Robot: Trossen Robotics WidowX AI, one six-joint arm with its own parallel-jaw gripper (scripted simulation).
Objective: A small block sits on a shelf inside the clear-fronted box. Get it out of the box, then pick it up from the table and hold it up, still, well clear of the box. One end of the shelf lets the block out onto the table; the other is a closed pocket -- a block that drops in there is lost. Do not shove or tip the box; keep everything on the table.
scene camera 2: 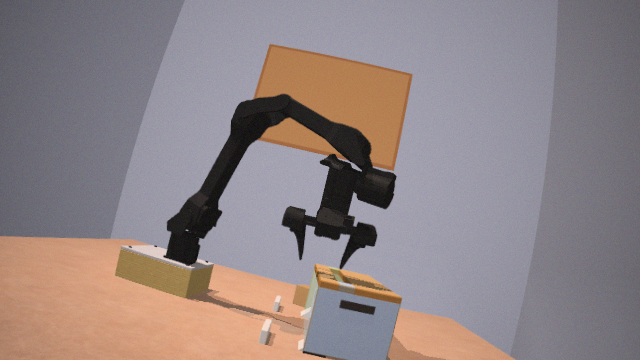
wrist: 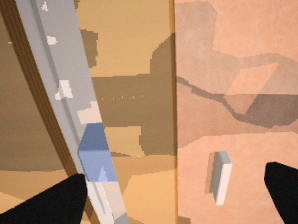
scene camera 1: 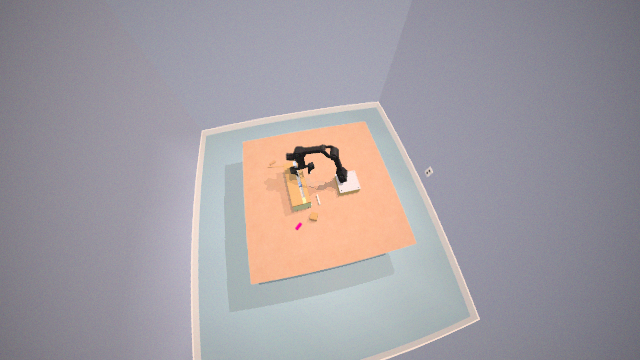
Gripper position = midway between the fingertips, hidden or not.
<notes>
In view: the gripper (scene camera 2: 320, 264).
The gripper also shows in the wrist view (wrist: 175, 178).
</notes>
